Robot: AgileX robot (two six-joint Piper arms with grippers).
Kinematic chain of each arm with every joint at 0, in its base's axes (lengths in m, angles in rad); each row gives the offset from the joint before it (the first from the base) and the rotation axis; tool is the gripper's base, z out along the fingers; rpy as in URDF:
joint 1: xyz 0 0 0.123 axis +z
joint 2: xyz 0 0 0 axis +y
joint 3: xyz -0.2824 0 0.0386 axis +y
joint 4: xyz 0.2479 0 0.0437 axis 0.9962 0 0.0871
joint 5: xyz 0 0 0 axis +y
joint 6: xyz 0.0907 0 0.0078 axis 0.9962 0 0.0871
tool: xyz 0 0 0 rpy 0 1.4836 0
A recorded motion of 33 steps. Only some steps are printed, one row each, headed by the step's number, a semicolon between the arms.
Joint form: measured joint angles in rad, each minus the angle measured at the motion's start. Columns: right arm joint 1, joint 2, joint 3, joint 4, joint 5, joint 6; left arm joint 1, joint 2, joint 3, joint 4, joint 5, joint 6.
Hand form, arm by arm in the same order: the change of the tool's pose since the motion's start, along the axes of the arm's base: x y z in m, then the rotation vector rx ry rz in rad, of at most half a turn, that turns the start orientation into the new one. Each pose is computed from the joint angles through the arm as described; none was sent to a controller.
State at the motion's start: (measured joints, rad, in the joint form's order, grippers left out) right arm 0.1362 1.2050 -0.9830 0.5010 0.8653 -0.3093; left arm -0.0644 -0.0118 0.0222 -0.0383 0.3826 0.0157
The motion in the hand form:
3: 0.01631 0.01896 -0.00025 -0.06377 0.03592 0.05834; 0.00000 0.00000 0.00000 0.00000 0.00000 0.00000
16: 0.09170 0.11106 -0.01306 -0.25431 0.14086 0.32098; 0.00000 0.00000 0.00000 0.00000 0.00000 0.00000
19: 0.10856 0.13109 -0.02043 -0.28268 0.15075 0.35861; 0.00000 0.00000 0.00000 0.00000 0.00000 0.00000
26: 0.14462 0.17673 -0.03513 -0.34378 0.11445 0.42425; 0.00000 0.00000 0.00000 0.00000 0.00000 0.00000
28: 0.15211 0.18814 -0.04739 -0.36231 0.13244 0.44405; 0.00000 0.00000 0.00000 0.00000 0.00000 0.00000
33: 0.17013 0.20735 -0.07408 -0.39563 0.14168 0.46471; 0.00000 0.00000 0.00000 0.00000 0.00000 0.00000
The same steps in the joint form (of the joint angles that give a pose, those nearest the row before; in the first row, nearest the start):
3: 0.0849 0.0877 -0.0843 -0.0934 0.0240 0.0644; 0.0000 0.0000 0.0000 0.0000 0.0000 0.0000
16: 0.3149 0.5160 -0.5363 -0.2693 0.2065 0.1177; 0.0000 0.0000 0.0000 0.0000 0.0000 0.0000
19: 0.3457 0.6143 -0.6462 -0.2909 0.2399 0.1201; 0.0000 0.0000 0.0000 0.0000 0.0000 0.0000
26: 0.4096 0.8324 -0.9253 -0.3533 0.2945 0.1236; 0.0000 0.0000 0.0000 0.0000 0.0000 0.0000
28: 0.4238 0.8965 -0.9873 -0.3626 0.3182 0.1236; 0.0000 0.0000 0.0000 0.0000 0.0000 0.0000
33: 0.4419 1.0271 -1.1143 -0.3878 0.3375 0.1236; 0.0000 0.0000 0.0000 0.0000 0.0000 0.0000

